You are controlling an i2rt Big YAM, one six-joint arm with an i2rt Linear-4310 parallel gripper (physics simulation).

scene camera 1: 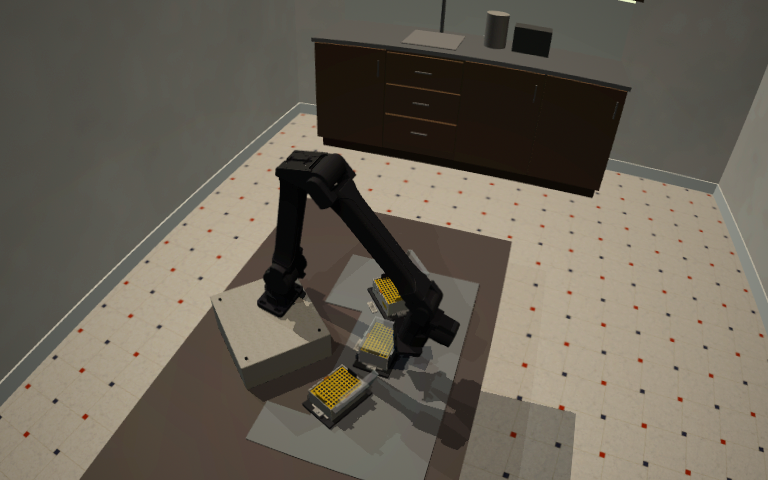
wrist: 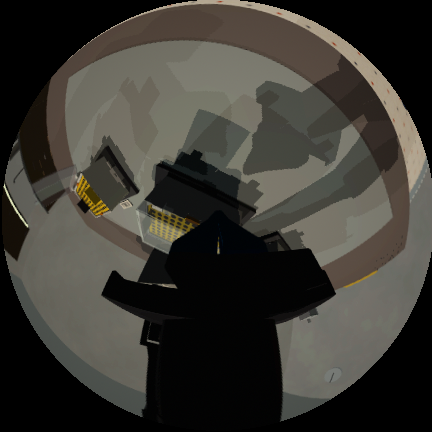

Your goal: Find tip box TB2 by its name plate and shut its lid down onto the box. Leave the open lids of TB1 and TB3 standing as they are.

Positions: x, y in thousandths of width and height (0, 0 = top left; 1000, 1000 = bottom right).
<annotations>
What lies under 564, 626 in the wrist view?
My gripper.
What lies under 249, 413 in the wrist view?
A tip box TB3.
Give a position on a grey mat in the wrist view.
557, 284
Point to a grey mat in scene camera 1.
519, 884
</annotations>
